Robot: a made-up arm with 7 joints.
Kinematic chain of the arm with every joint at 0, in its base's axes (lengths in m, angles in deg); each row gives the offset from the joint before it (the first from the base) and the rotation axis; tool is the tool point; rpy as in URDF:
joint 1: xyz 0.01 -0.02 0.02 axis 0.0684 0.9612 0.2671
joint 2: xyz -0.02 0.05 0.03 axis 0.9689 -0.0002 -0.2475
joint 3: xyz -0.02 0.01 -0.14 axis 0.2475 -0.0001 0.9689
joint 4: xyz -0.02 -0.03 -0.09 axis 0.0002 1 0
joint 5: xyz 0.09 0 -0.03 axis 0.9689 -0.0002 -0.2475
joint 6: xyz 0.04 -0.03 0 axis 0.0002 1 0
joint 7: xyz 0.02 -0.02 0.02 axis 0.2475 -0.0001 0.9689
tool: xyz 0.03 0.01 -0.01 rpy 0.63 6 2.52
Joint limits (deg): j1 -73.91..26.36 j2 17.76..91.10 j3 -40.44..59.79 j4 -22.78..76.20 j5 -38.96..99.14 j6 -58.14..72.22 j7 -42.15..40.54
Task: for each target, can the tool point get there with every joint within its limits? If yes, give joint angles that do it. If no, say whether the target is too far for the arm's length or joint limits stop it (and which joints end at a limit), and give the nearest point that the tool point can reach.
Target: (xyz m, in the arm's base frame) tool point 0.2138 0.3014 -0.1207
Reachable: yes | joints -42.22 70.08 -24.06 66.65 2.71 -37.34 -2.09
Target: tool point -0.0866 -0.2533 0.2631
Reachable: no: joint limits stop it (at a limit: joint 1, joint 2, joint 4, joint 5, joint 7) | nearest point 0.1447 -0.0768 0.0392 | short by 0.367 m
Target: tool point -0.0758 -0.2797 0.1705
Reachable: no: joint limits stop it (at a limit: joint 1, joint 2, joint 4, joint 5, joint 7) | nearest point 0.1303 -0.0946 0.0063 | short by 0.322 m
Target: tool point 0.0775 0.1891 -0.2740
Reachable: yes | joints -1.64 40.19 5.42 21.25 82.92 -39.08 -6.51
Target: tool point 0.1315 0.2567 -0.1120
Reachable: yes | joints 12.62 49.33 42.37 -12.36 21.32 36.58 -30.34
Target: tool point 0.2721 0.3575 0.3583
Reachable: no: too far | nearest point 0.1784 0.3121 0.2278 | short by 0.167 m
